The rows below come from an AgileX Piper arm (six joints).
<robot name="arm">
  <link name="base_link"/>
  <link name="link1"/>
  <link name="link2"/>
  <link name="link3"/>
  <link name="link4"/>
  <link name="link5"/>
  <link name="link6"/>
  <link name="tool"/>
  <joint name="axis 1" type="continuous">
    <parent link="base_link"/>
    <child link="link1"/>
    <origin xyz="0 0 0.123" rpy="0 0 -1.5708"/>
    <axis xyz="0 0 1"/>
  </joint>
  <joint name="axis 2" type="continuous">
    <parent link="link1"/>
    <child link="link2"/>
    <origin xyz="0 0 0" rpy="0 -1.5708 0"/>
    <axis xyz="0 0 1"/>
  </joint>
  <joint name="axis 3" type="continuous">
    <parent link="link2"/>
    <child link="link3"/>
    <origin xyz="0.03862 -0.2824 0" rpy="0 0 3.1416"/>
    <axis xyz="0 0 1"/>
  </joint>
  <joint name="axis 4" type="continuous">
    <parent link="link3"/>
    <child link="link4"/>
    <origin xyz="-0.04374 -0.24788 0" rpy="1.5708 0 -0.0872"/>
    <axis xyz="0 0 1"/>
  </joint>
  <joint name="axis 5" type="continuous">
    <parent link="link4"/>
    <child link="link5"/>
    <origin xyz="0 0 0" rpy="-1.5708 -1.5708 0"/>
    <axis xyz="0 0 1"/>
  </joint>
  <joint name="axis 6" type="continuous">
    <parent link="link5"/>
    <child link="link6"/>
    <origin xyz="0.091 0 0" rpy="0 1.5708 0"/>
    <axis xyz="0 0 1"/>
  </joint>
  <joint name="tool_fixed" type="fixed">
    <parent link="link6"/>
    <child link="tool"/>
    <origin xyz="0 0 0" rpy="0 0 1.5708"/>
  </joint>
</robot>
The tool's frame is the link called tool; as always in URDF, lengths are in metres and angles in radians. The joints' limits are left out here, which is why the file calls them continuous.
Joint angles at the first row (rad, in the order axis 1, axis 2, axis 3, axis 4, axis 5, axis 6):
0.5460, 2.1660, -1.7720, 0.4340, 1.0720, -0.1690
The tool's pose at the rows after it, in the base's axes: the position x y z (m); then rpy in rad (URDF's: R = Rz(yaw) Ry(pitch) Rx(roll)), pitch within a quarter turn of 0, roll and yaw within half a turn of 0:
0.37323, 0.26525, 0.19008, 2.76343, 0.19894, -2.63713
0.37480, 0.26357, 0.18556, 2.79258, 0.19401, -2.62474
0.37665, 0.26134, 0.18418, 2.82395, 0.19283, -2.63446
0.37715, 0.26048, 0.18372, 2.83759, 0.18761, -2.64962
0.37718, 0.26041, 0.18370, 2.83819, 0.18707, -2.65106
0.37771, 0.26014, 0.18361, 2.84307, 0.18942, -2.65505
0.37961, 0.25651, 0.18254, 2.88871, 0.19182, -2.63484
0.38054, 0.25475, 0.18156, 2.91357, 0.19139, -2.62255
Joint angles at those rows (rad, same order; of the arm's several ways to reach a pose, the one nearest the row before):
0.5460, 2.1830, -1.7720, 0.4240, 1.0720, -0.1690
0.5460, 2.1910, -1.7720, 0.3940, 1.0690, -0.1670
0.5460, 2.1920, -1.7720, 0.3570, 1.0610, -0.1400
0.5470, 2.1920, -1.7720, 0.3380, 1.0590, -0.1140
0.5470, 2.1920, -1.7720, 0.3370, 1.0590, -0.1120
0.5470, 2.1920, -1.7720, 0.3310, 1.0550, -0.1060
0.5460, 2.1920, -1.7720, 0.2830, 1.0540, -0.1030
0.5460, 2.1930, -1.7720, 0.2570, 1.0540, -0.1020

